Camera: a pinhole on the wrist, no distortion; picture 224 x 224 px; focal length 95.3 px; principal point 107.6 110.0 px. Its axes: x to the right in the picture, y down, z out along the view. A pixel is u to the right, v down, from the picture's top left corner.
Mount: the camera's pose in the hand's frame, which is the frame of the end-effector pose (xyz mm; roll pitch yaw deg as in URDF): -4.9 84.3 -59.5 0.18 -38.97 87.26
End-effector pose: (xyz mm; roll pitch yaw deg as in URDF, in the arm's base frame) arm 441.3 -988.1 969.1 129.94 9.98 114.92
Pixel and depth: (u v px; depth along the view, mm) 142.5 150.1 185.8
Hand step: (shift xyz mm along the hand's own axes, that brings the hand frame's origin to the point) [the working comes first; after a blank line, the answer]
In the camera's frame: 68.0 78.2 185.8

-85.5 24.0 127.9
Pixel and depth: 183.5 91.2 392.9
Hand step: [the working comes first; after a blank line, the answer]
In the camera's frame: 312.9 -77.5 392.9

73.6 76.9 442.6
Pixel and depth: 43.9 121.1 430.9
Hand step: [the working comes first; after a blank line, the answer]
In the camera's frame: -288.0 50.2 430.9

-77.3 -407.8 94.5
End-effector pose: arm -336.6 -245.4 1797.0 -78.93 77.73 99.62
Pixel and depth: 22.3 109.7 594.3
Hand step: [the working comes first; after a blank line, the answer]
In the camera's frame: -531.9 -1.9 594.3

-38.8 -702.3 68.0
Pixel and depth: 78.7 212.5 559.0
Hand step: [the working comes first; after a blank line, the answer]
In the camera's frame: -169.5 601.2 559.0

-626.9 -371.0 270.0
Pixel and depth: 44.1 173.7 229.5
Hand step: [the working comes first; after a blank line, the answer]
In the camera's frame: -152.9 153.4 229.5

-170.0 -171.6 23.1
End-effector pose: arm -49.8 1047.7 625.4 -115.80 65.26 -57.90
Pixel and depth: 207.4 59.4 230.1
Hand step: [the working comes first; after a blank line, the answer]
In the camera's frame: 241.0 -122.2 230.1

119.9 121.2 270.6
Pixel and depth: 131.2 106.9 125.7
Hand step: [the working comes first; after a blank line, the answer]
In the camera's frame: 31.1 -4.1 125.7

-3.0 29.3 57.8
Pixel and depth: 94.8 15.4 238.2
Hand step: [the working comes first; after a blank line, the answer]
In the camera's frame: -32.0 -236.5 238.2

223.7 -101.1 105.0
